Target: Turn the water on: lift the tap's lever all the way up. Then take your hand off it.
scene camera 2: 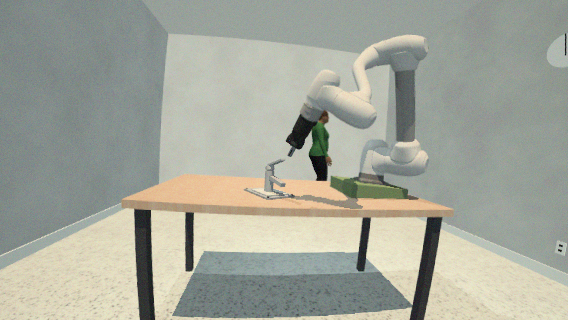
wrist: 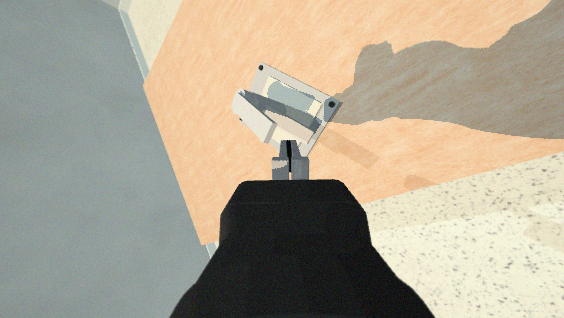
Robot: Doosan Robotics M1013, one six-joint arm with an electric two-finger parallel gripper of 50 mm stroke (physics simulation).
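Pixels of known places: gripper, between the fingertips: (scene camera 2: pixel 289 155) (wrist: pixel 288 150); arm's base, origin of its link: (scene camera 2: pixel 370 182).
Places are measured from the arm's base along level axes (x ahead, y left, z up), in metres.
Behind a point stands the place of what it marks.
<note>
The grey tap (scene camera 2: pixel 268 181) {x 0.625, y 0.262, z 0.003 m} stands upright on its white base plate (scene camera 2: pixel 256 192) {x 0.679, y 0.298, z -0.052 m} (wrist: pixel 258 80) {x 0.655, y 0.133, z -0.056 m}. Its lever (scene camera 2: pixel 276 162) {x 0.588, y 0.300, z 0.107 m} (wrist: pixel 254 116) {x 0.576, y 0.291, z 0.116 m} slants upward from the top of the tap, with its free end raised towards my gripper. The spout (scene camera 2: pixel 277 182) {x 0.575, y 0.321, z 0.011 m} (wrist: pixel 290 124) {x 0.569, y 0.299, z 0.022 m} sticks out below the lever. My gripper (scene camera 2: pixel 290 154) {x 0.524, y 0.355, z 0.147 m} (wrist: pixel 288 150) {x 0.524, y 0.355, z 0.147 m} is shut and empty. Its fingertips are a little above and to the right of the lever's free end in the scene view, with a small gap between them. In the wrist view the fingertips appear beside the lever's near end, over the base plate's edge.
The tap's plate is on a wooden table (scene camera 2: pixel 200 194) {x 0.936, y 0.390, z -0.064 m} (wrist: pixel 215 55) {x 0.786, y -0.029, z -0.064 m}. My arm stands on a green base (scene camera 2: pixel 380 190) {x 0.004, y 0.186, z -0.018 m} at the right of the table. A person in a green top (scene camera 2: pixel 320 142) is behind the table. The arm's shadow (wrist: pixel 425 80) {x 0.350, y 0.304, z -0.064 m} falls across the table beside the plate.
</note>
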